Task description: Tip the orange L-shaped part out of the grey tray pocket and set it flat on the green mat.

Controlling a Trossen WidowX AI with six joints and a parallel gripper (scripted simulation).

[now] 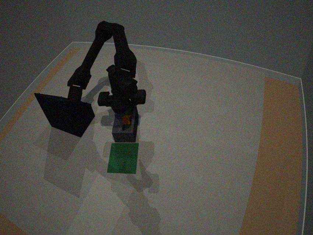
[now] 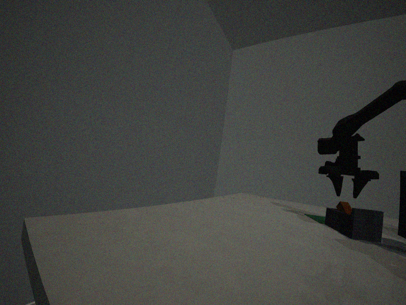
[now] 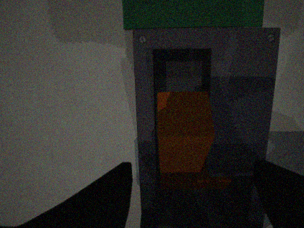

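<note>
The orange L-shaped part is 80 mm below my gripper tip, 30 mm to the left of it and 30 mm behind it. The rest, counted from my gripper tip: green mat 140 mm to the right, 130 mm below, 40 mm ahead.
</note>
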